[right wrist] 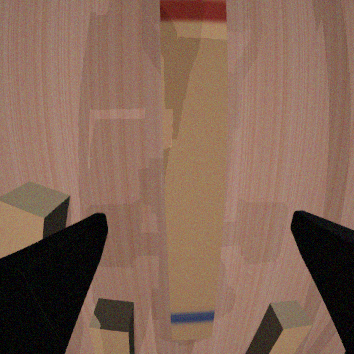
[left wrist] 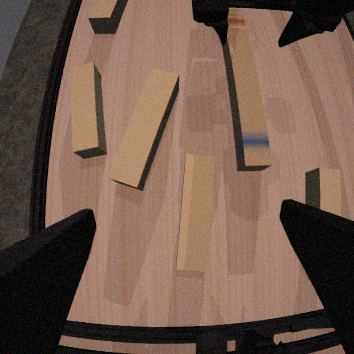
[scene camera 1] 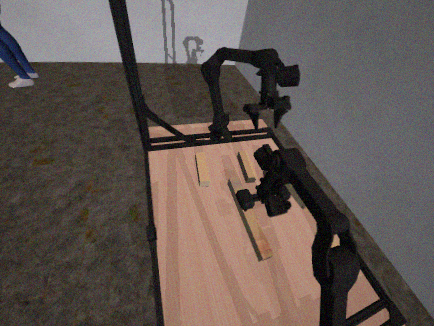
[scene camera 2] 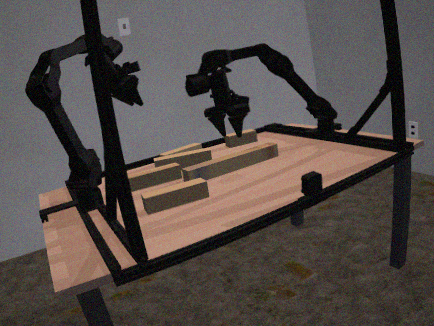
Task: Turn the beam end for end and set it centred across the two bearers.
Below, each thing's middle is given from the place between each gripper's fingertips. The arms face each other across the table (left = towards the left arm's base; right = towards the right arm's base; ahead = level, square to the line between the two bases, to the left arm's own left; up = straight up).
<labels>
I see my right gripper 80 mm above the long beam (scene camera 2: 213,168) and 10 mm to the right of it.
My left hand is 240 mm to the left of the long beam, 230 mm above it and 120 mm past it.
</labels>
